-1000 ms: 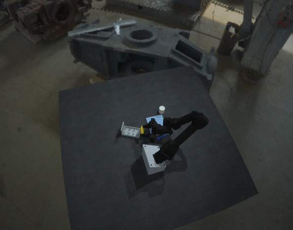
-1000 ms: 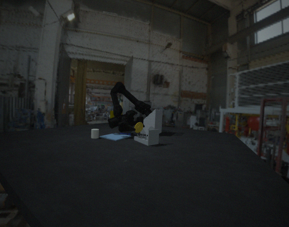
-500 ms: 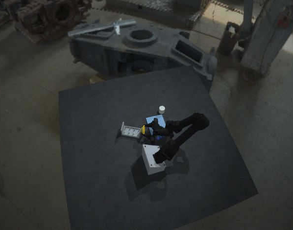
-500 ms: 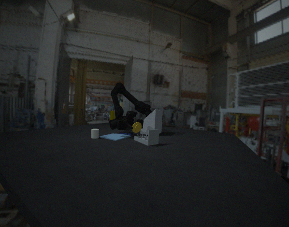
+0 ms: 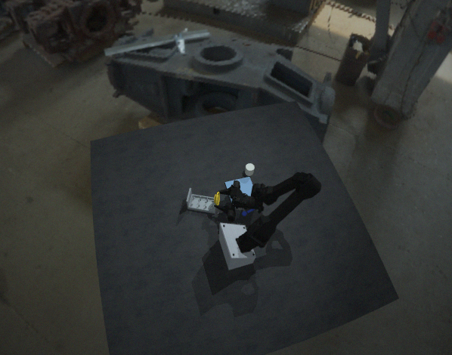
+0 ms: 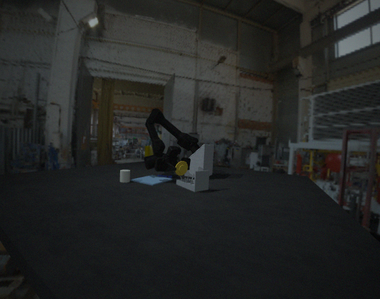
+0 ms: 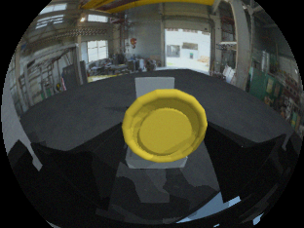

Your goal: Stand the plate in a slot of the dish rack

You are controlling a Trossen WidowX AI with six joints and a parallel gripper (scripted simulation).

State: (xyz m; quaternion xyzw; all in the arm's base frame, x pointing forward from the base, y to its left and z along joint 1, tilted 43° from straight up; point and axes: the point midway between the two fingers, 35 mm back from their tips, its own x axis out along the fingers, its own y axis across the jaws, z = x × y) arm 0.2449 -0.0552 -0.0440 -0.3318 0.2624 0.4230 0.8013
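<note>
My gripper tip is now 60 mm to the right of the dish rack, 40 mm above it and 30 mm short of it. From my gripper tip the other things lie so: light blue mat (150 mm to the right, 60 mm below, 20 mm ahead); blue spoon (130 mm to the right, 90 mm behind, 60 mm below); yellow plate (10 mm to the right).
</note>
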